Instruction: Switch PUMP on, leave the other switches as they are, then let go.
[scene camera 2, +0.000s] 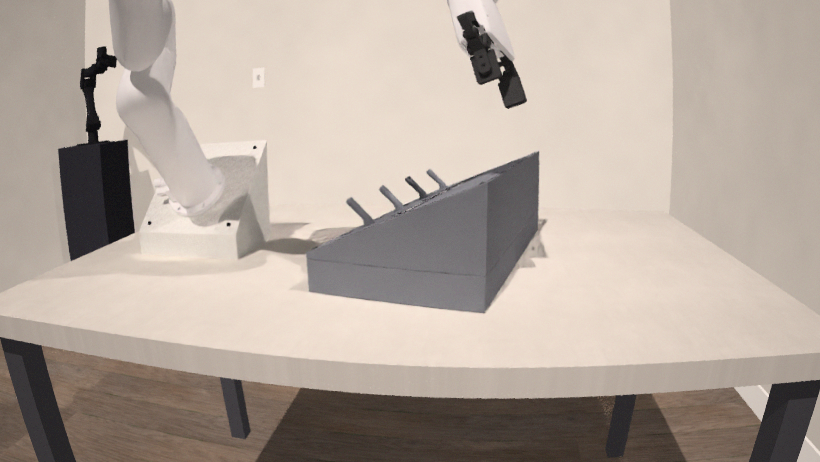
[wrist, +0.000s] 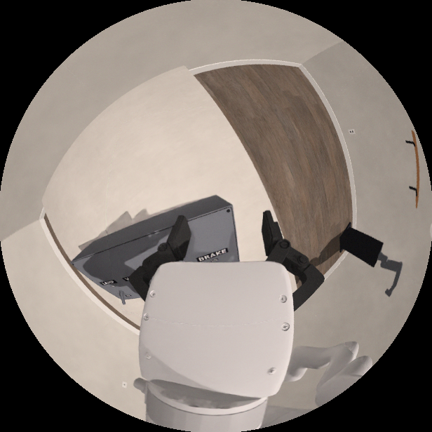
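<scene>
What you'd see here is the gripper, at (scene camera 2: 504, 93) and also at (wrist: 224, 222). Then there's a grey sloped switch panel, at (scene camera 2: 454, 248) and at (wrist: 108, 261) too.
</scene>
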